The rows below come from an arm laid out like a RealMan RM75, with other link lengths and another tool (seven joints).
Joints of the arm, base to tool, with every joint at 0 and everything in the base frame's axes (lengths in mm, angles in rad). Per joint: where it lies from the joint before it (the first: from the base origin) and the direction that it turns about. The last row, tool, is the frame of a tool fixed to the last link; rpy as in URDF.
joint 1: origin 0 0 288.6 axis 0 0 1
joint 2: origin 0 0 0 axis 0 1 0
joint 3: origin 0 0 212.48 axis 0 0 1
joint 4: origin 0 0 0 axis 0 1 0
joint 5: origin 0 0 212.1 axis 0 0 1
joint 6: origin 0 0 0 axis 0 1 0
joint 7: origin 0 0 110.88 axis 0 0 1
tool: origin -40 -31 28 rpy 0 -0.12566 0.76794
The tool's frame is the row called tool.
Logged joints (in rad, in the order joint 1, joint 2, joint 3, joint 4, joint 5, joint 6, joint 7), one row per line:
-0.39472, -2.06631, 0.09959, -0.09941, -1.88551, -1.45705, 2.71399
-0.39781, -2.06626, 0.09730, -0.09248, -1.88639, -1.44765, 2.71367
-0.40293, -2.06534, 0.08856, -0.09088, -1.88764, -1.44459, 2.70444
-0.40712, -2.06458, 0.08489, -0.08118, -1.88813, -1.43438, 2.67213
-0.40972, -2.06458, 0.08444, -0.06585, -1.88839, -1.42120, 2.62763
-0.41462, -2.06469, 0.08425, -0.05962, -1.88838, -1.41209, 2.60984
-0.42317, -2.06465, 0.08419, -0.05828, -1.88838, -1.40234, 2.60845
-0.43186, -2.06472, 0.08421, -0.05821, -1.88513, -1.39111, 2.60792
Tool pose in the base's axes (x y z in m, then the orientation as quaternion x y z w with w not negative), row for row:
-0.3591, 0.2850, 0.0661, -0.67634, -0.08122, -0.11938, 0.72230
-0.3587, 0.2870, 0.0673, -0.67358, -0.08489, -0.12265, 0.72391
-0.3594, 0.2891, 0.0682, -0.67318, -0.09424, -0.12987, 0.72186
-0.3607, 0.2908, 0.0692, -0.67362, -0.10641, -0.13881, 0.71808
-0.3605, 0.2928, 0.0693, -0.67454, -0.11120, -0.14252, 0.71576
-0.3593, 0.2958, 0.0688, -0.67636, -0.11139, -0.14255, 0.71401
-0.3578, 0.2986, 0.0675, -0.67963, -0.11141, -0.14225, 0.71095
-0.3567, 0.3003, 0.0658, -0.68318, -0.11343, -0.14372, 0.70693
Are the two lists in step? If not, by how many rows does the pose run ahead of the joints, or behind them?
The pose runs 1 row ahead of the joints: the pose in row i belongs to the joints in row i + 1.
